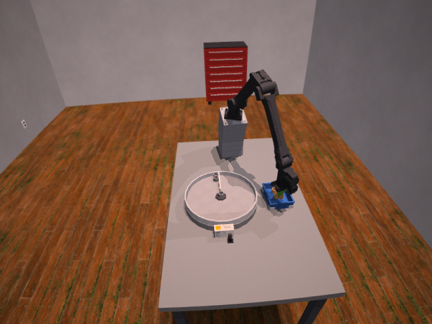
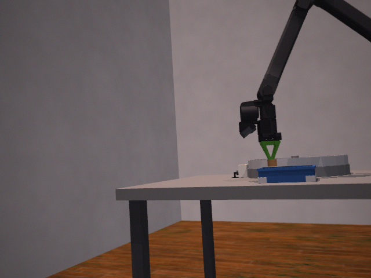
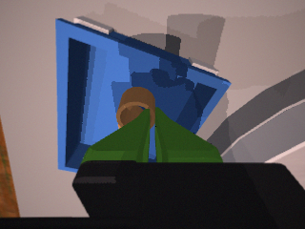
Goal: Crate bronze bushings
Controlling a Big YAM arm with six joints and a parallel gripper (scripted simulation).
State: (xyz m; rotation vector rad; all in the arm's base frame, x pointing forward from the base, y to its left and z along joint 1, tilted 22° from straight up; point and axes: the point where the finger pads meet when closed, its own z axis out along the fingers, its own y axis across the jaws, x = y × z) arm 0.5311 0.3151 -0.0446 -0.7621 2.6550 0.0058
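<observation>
My hand is 60 mm past the blue crate and 60 mm above it. Round my hand: turning table 340 mm to the right, 30 mm below, 20 mm ahead.
</observation>
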